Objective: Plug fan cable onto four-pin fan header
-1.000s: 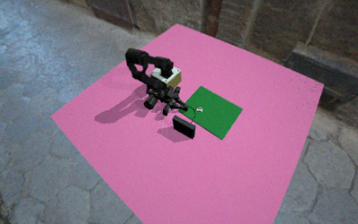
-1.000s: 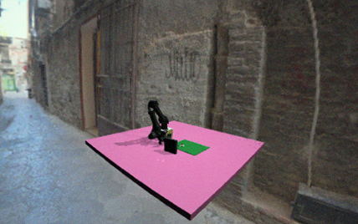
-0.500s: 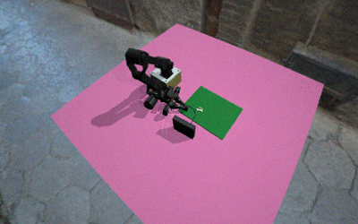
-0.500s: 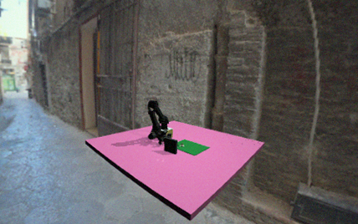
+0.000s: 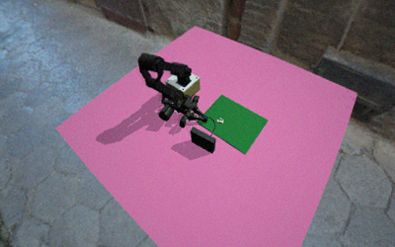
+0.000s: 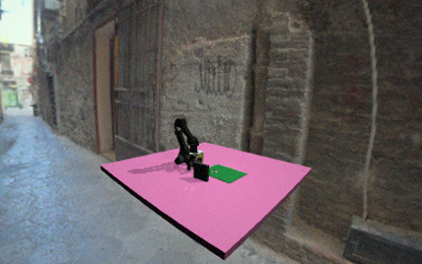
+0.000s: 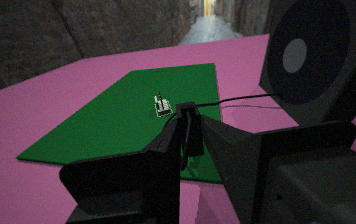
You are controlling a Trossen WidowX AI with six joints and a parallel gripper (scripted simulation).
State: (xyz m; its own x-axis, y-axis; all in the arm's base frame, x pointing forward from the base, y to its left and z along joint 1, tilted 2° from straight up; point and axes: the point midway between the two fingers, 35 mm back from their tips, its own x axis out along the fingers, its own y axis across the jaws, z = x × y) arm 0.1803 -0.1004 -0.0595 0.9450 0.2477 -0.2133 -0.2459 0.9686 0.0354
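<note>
My gripper tip is now 1 cm above the black plug. From my gripper tip the other things lie so: green board: 12 cm ahead, 9 cm to the left, 5 cm below; then black fan: 8 cm ahead, 11 cm to the right, 2 cm above.
</note>
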